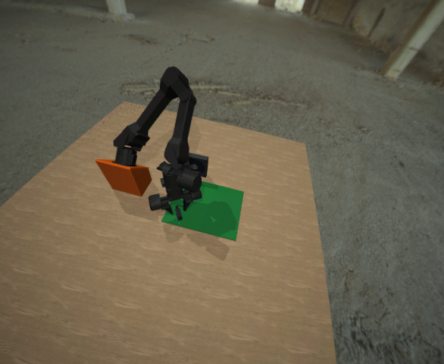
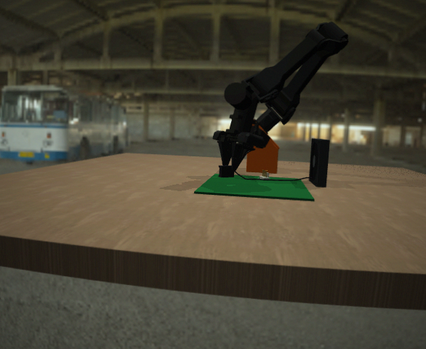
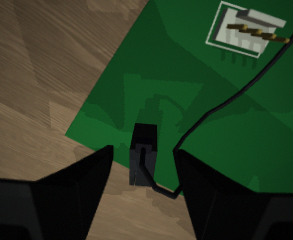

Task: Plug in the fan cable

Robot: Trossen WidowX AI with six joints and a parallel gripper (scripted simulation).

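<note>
My gripper tip is 1 cm past the white four-pin fan header, 10 cm to the right of it and 2 cm above it. From my gripper tip the other things lie so: green board: 10 cm ahead, 8 cm to the left, 4 cm below; then black plug: 1 cm to the right; then black fan: 1 cm behind, 23 cm to the left, 3 cm above.
</note>
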